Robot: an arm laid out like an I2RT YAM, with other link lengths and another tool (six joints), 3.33 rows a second.
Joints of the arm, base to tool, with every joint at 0 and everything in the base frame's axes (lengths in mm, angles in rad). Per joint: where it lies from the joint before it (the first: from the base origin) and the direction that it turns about. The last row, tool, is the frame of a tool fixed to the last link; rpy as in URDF.
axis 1: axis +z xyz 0 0 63.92
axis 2: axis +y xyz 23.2 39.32 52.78
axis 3: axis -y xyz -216.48 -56.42 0
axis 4: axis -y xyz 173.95 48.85 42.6
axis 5: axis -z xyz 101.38 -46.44 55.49
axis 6: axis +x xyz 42.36 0 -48.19
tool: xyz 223 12 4 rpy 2.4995 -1.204 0.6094
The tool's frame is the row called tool.
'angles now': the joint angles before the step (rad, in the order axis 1, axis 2, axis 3, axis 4, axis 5, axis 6). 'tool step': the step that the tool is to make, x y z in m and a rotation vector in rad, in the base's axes. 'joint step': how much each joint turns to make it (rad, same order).
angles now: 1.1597 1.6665 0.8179 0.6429 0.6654 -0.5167
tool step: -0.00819 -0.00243 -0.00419 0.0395 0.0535 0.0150
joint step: 0.0004 -0.0521 -0.0200 -0.0630 -0.0285 0.0755
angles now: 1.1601 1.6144 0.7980 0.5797 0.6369 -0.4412
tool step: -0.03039 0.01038 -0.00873 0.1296 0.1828 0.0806
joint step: 0.0011 -0.1152 0.0007 -0.1914 -0.1366 0.2249
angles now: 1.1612 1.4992 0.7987 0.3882 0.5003 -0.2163
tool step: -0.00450 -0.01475 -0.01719 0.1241 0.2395 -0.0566
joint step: -0.0465 -0.0704 0.0591 -0.2433 -0.0882 0.2842
